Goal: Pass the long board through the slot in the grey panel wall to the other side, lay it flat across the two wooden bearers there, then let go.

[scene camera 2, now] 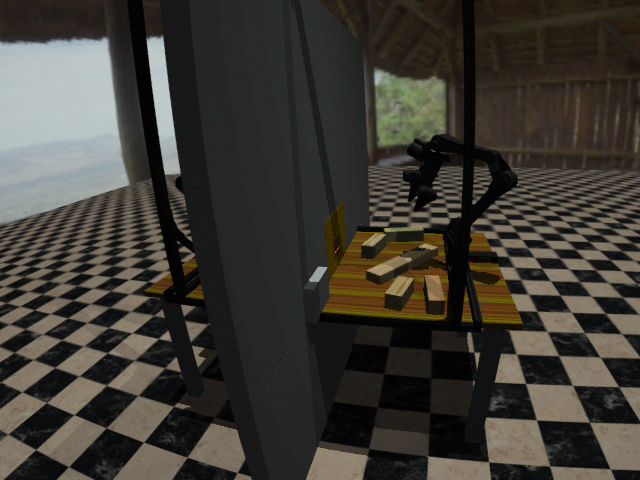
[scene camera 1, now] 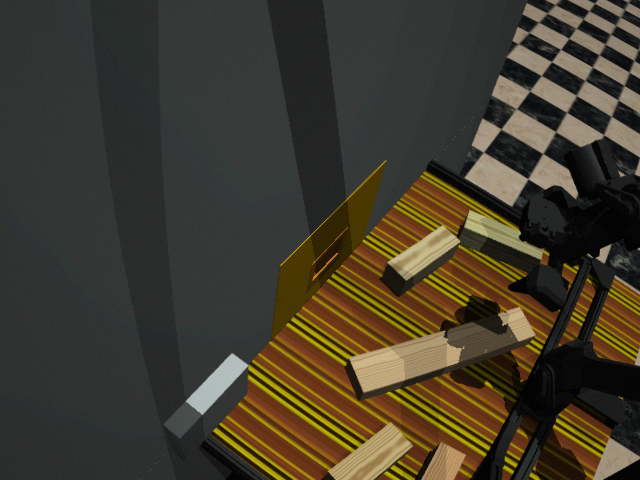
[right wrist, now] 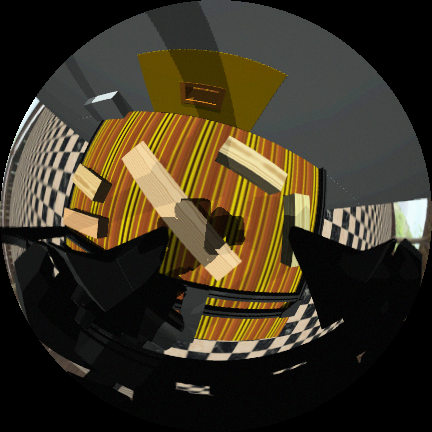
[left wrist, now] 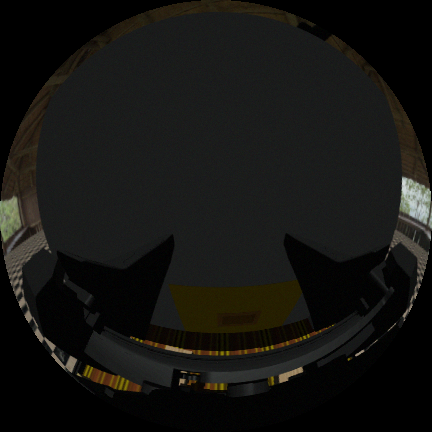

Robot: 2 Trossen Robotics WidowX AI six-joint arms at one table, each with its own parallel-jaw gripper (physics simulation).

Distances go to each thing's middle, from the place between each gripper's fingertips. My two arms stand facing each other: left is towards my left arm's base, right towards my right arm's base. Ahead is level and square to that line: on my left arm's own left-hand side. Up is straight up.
The slot [right wrist: 188, 94] lies 260 mm below my left hand, 110 mm to the right of it and 40 mm behind it. The rest, counted from my left hand: grey block [scene camera 1: 206, 408]: 340 mm behind, 300 mm below, 100 mm to the right.
My right hand is 29 cm to the right of the slot, 12 cm above it and 10 cm past it. The rest, counted from my right hand: grey block: 40 cm behind, 30 cm to the left, 15 cm below.
